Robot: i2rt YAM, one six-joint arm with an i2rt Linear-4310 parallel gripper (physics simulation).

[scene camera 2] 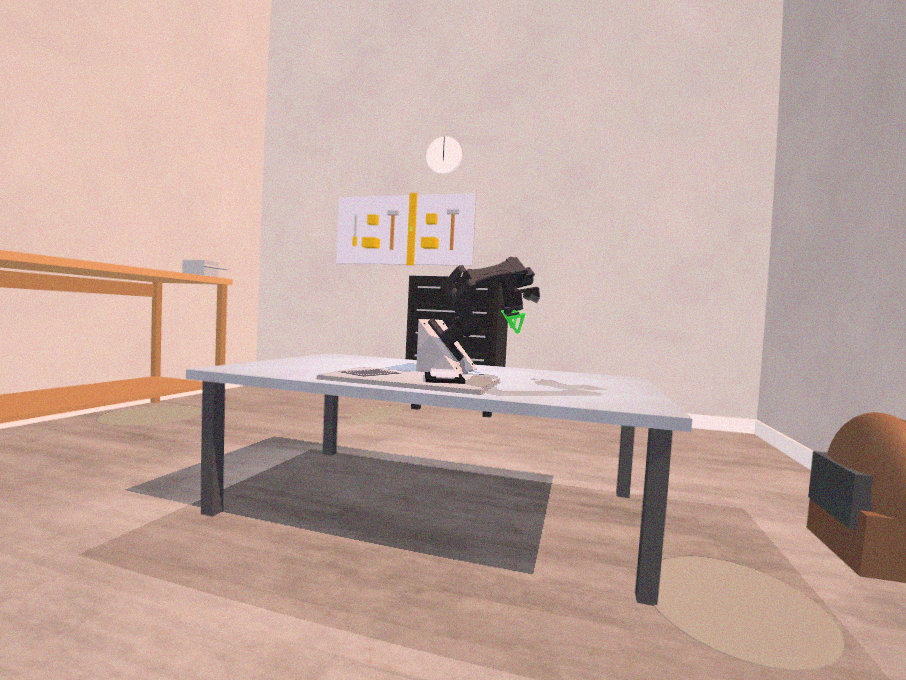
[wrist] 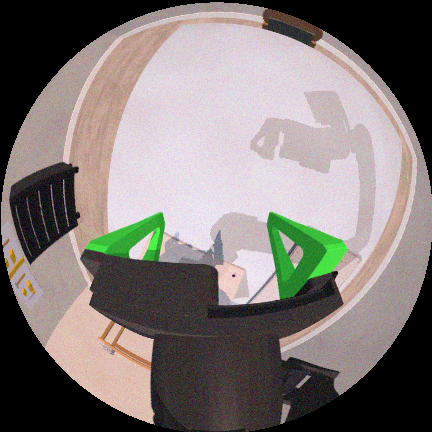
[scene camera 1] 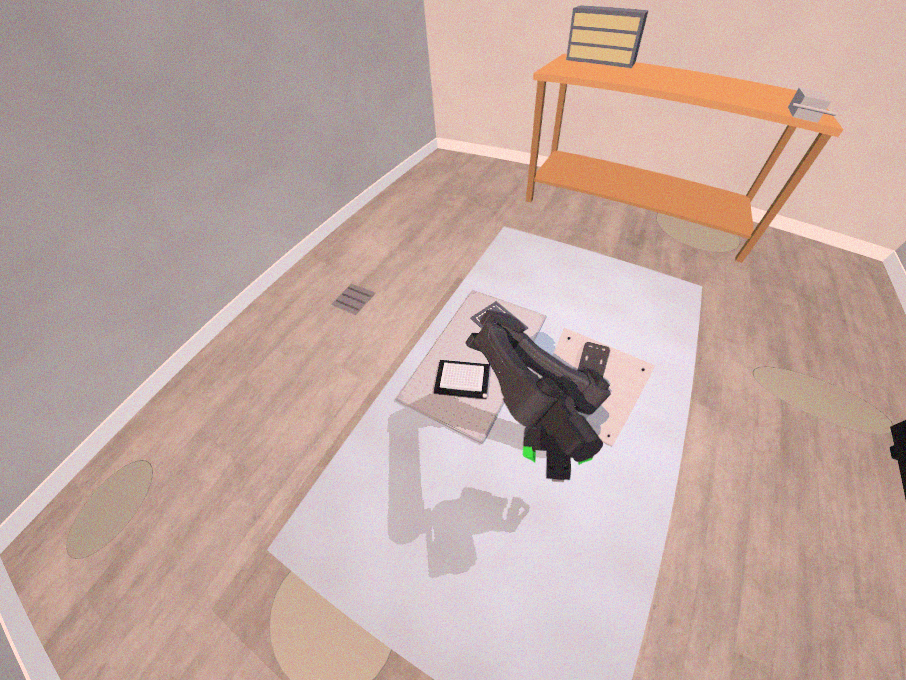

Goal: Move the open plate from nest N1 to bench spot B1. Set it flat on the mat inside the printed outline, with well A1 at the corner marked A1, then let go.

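Where they show: gripper, fingertip midpoint: (scene camera 2: 515,330) (wrist: 215,217); arm's base, link origin: (scene camera 2: 445,340) (scene camera 1: 588,378).
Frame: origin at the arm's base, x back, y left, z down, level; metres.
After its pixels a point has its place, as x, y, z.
Note:
A white gridded plate (scene camera 1: 462,377) @(-0.348, 0.095, 0.083) lies in a black frame, apparently the nest (scene camera 1: 439,389) @(-0.398, 0.156, 0.096) (scene camera 2: 444,378) @(-0.423, 0.109, 0.095), on a speckled board (scene camera 1: 457,342) @(-0.429, -0.036, 0.108) (scene camera 2: 483,385) @(-0.426, 0.230, 0.107). A dark grey mat (scene camera 1: 478,317) @(-0.407, -0.166, 0.107) with pale printed lines is at the board's far end, partly hidden under the arm; it also looks like the flat grey patch (scene camera 2: 371,371) @(-0.313, -0.177, 0.107) in scene camera 2. Labels and well A1 are too small to read. My gripper (scene camera 1: 556,459) @(-0.022, 0.279, -0.055) (scene camera 2: 514,320) @(-0.022, 0.279, -0.055) (wrist: 215,217) @(-0.022, 0.279, -0.055) is open, with nothing between its green fingers. It hangs high above the table, to the side of the plate and apart from it.
The arm stands on a tilted pale panel (scene camera 1: 625,395) @(0.107, 0.012, 0.001) (scene camera 2: 431,351) @(-0.116, -0.022, 0.039) beside the board. The white table (scene camera 1: 585,556) @(0.134, 0.416, 0.121) (scene camera 2: 585,402) @(-0.492, 0.523, 0.121) (wrist: 200,100) @(0.090, 0.433, 0.121) carries the arm's shadow. An orange workbench (scene camera 1: 680,87) stands farther back, and a black drawer cabinet (scene camera 2: 428,300) (wrist: 45,210) is behind.

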